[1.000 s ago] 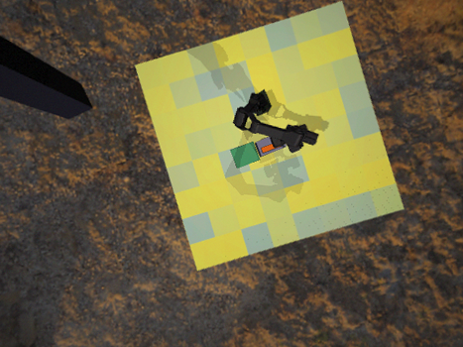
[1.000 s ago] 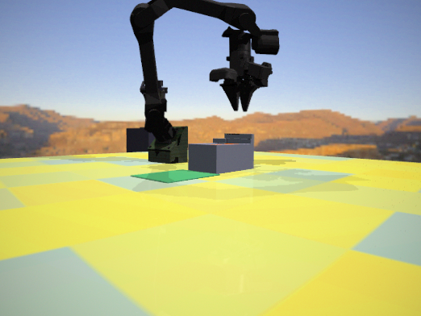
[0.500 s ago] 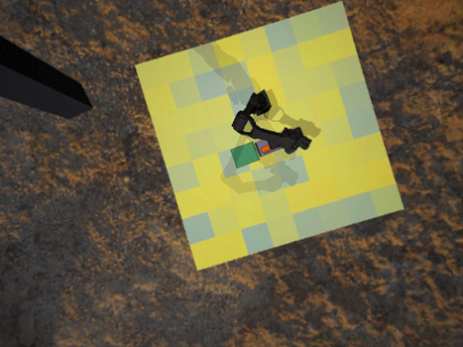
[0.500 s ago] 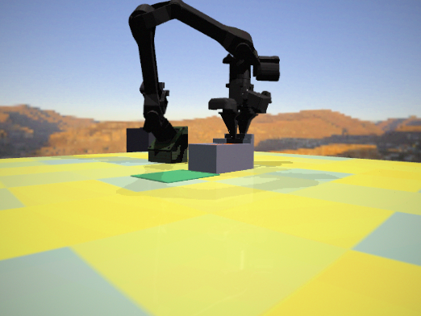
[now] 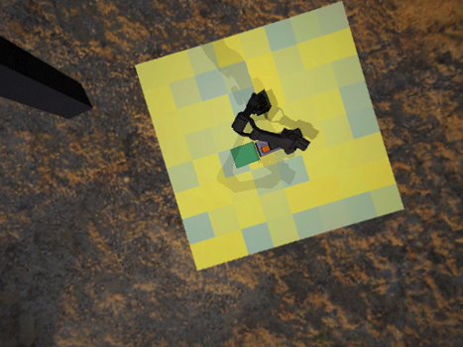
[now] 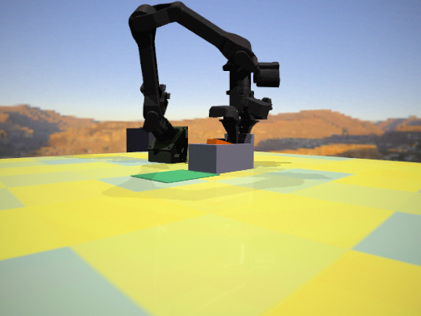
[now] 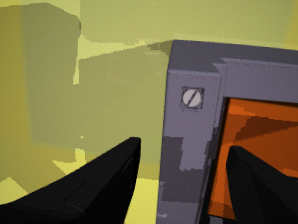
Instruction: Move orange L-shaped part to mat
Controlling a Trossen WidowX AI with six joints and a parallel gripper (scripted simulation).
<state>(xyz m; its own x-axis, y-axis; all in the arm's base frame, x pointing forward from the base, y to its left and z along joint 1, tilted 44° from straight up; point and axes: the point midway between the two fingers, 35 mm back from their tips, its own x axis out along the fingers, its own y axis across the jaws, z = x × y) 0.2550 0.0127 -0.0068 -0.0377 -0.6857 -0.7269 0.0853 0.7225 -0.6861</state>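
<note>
Now: the orange L-shaped part 60 mm to the right of my gripper tip, 10 mm below it and 10 mm behind it. The rest, counted from my gripper tip: green mat: 220 mm to the right, 70 mm below, 20 mm behind.
</note>
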